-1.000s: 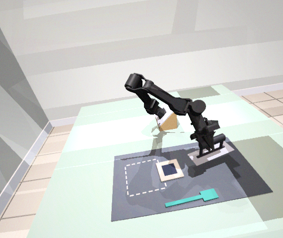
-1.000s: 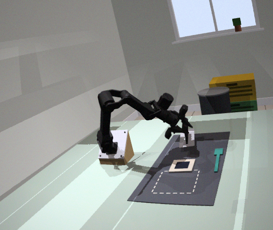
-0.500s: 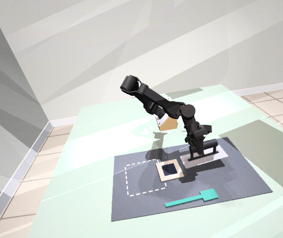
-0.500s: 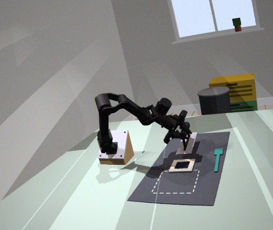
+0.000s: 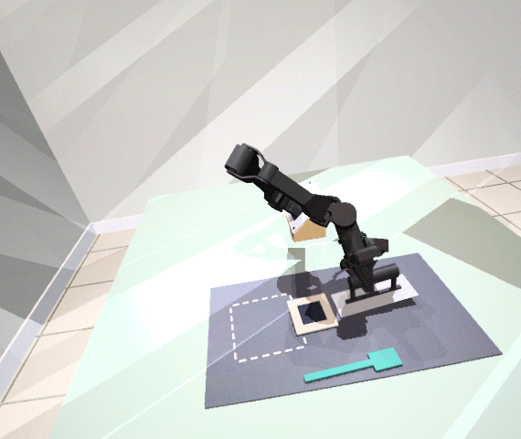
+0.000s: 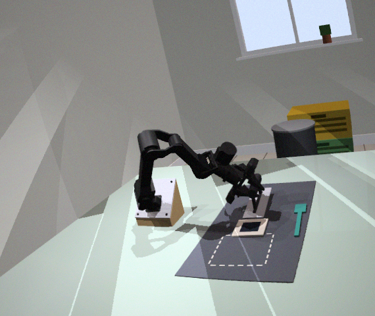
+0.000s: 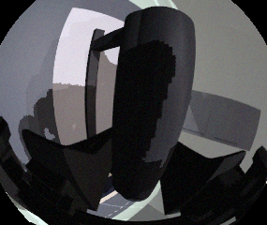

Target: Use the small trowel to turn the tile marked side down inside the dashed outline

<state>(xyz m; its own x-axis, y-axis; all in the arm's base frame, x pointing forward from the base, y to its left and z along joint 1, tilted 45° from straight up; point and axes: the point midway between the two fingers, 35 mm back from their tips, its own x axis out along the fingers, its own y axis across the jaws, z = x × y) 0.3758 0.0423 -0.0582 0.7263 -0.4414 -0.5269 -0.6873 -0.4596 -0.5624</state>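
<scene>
Now: the dark mat 9 cm to the right of my gripper tip and 8 cm below it. Also, from my gripper tip: teal trowel 14 cm ahead, 8 cm to the right, 6 cm below; then tile 2 cm behind, 14 cm to the right, 6 cm below.
</scene>
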